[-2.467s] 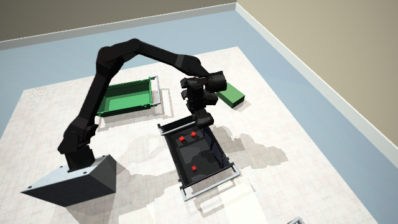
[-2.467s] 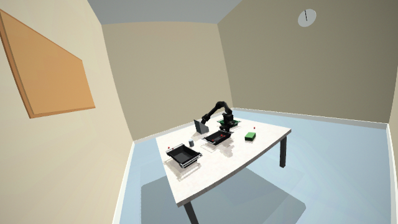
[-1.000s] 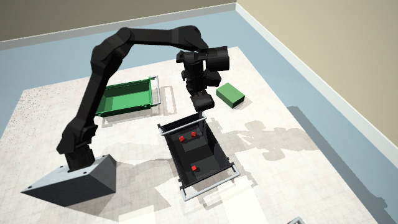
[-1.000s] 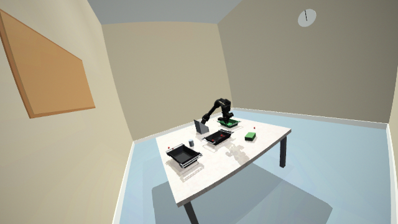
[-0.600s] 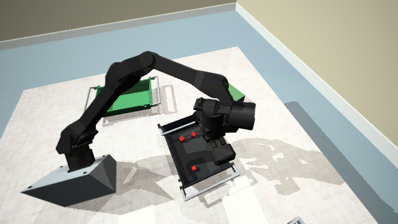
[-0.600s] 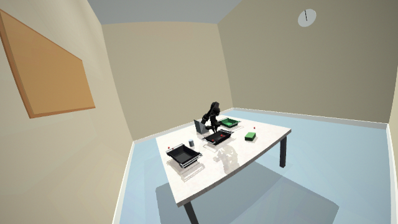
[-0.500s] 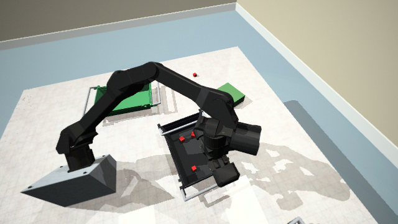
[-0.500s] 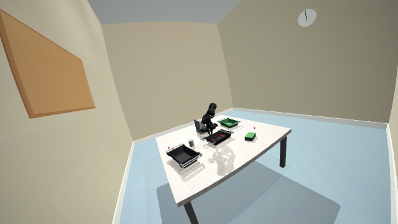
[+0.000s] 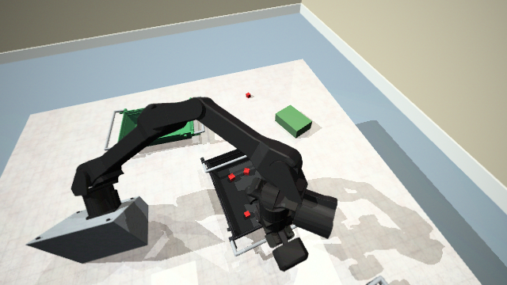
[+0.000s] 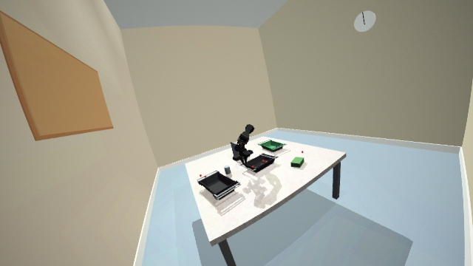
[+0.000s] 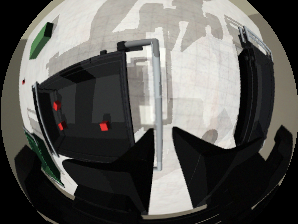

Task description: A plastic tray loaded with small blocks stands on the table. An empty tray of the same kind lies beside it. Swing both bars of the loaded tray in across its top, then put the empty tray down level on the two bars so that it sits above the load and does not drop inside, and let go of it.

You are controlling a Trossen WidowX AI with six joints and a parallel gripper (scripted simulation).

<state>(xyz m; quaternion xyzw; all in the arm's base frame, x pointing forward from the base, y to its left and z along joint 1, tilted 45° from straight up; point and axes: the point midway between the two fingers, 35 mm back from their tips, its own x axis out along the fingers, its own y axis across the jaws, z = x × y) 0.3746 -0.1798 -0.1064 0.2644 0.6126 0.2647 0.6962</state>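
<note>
The green tray is 550 mm to the left of my gripper tip, 230 mm behind it and 50 mm below it. Round my gripper tip: small red marker: 610 mm to the left, 160 mm ahead, 90 mm below; then grey cylinder: 160 mm behind, 110 mm to the right, 60 mm below; then dark green block: 380 mm to the left, 260 mm ahead, 80 mm below.
</note>
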